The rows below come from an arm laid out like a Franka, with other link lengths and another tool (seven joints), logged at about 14 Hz.
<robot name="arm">
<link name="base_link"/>
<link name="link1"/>
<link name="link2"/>
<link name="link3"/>
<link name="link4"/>
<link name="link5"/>
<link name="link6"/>
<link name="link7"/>
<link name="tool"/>
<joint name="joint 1" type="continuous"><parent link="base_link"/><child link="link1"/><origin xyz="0 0 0.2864" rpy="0 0 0"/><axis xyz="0 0 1"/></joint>
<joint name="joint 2" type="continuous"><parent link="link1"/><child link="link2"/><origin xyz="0 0 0" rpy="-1.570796 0 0"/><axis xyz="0 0 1"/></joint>
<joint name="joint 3" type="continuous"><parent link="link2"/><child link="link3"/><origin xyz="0 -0.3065 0" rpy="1.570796 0 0"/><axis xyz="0 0 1"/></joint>
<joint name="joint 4" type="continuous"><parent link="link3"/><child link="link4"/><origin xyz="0.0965 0 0" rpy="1.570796 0 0"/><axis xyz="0 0 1"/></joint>
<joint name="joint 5" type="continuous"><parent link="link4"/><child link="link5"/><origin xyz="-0.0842 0.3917 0" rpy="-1.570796 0 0"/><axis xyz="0 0 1"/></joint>
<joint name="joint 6" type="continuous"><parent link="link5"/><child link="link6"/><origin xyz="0 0 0" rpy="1.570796 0 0"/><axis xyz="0 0 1"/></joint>
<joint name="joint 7" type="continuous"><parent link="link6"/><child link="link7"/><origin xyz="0.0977 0 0" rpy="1.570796 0 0"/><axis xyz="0 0 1"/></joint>
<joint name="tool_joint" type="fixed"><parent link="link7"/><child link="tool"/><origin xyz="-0.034 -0.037 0.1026" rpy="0.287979 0 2.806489"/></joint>
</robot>
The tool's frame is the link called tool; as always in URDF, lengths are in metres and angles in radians. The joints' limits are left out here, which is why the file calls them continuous.
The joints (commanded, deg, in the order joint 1, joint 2, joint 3, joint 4, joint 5, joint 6, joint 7), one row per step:
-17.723 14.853 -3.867 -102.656 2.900 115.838 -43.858
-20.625 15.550 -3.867 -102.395 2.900 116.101 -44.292
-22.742 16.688 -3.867 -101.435 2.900 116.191 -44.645
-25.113 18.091 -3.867 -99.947 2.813 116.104 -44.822
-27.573 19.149 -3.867 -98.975 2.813 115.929 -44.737
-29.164 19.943 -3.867 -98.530 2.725 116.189 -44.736
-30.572 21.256 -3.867 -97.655 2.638 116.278 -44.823
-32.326 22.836 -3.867 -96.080 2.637 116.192 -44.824
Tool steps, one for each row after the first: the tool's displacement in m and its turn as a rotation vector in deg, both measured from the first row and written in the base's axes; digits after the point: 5 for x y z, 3 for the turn. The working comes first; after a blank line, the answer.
Tool pose at each row, in the base's axes (x y z in m, rotation vector in deg; the steps are taken from these numbers as rounded here):
0.56383 -0.21327 0.34817 -59.536 162.755 -20.088
0.55412 -0.24270 0.34299 -56.167 164.391 -20.189
0.54901 -0.26524 0.33821 -53.758 165.497 -20.328
0.54337 -0.29086 0.33429 -50.804 166.761 -20.674
0.53410 -0.31582 0.33004 -47.299 168.338 -20.656
0.52740 -0.33201 0.32495 -45.137 169.265 -20.811
0.52263 -0.34726 0.31722 -43.453 170.234 -20.690
0.51735 -0.36671 0.31151 -41.004 171.171 -20.791

-0.00971 -0.02943 -0.00518 0.027 0.162 -2.471
-0.01482 -0.05197 -0.00996 0.001 0.258 -4.219
-0.02046 -0.07759 -0.01388 -0.140 0.323 -6.341
-0.02973 -0.10255 -0.01813 -0.074 0.589 -8.861
-0.03643 -0.11874 -0.02322 -0.144 0.731 -10.406
-0.04120 -0.13399 -0.03095 -0.111 1.113 -11.666
-0.04648 -0.15344 -0.03666 -0.137 1.241 -13.378

